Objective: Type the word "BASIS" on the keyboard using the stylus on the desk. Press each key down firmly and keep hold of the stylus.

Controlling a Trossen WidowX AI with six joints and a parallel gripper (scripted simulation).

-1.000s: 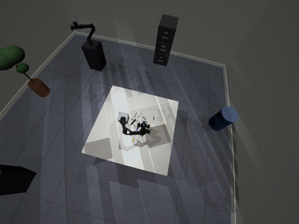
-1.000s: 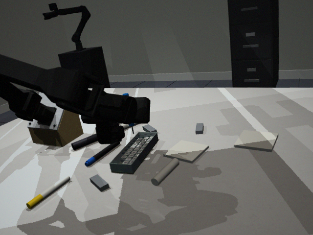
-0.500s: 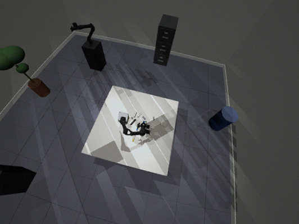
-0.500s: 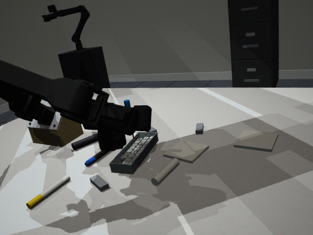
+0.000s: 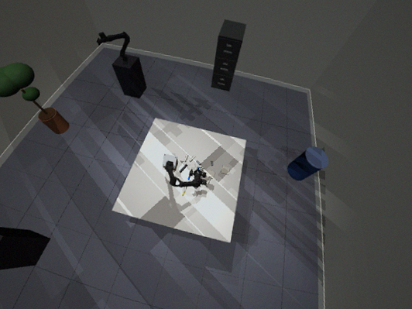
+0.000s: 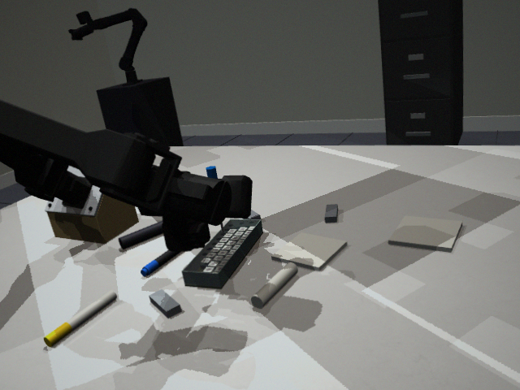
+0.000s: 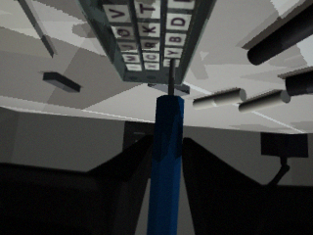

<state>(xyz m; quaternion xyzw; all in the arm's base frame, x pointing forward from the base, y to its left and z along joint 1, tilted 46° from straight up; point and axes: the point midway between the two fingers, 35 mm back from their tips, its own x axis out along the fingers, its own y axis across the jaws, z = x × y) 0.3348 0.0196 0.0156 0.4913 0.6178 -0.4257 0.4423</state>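
My gripper tip is now 20 mm above the blue stylus. Round my gripper tip: blue-tipped pen (80 mm to the right, 80 mm below, 80 mm behind); yellow-tipped pen (270 mm to the right, 80 mm below, 80 mm behind); dark cylinder (180 mm behind, 70 mm below, 10 mm to the right).
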